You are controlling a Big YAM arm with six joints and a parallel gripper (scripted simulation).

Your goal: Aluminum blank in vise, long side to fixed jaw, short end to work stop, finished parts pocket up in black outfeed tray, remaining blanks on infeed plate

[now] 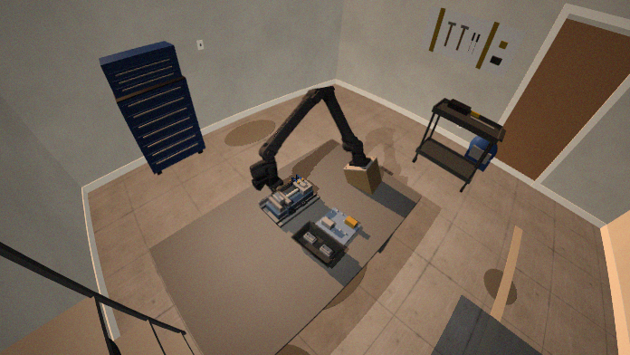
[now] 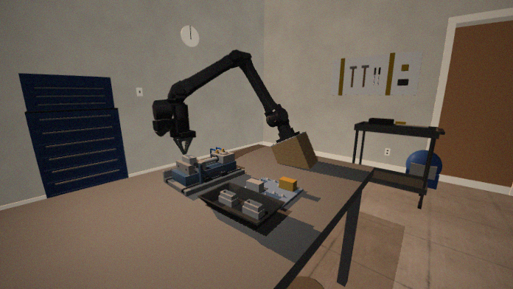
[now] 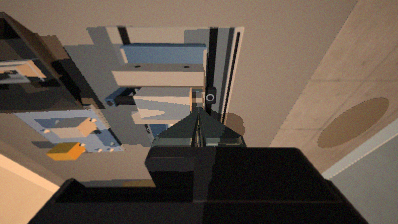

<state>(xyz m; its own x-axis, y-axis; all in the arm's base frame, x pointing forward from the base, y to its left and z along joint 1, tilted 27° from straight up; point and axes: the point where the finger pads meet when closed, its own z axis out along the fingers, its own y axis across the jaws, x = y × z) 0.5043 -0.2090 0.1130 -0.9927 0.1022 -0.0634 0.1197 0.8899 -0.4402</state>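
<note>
My gripper is now 8 cm above the vise, 7 cm past it and 5 cm to the right of it. The rest, counted from my hand: yellow brass blank (40 cm to the left, 16 cm behind, 10 cm below).
</note>
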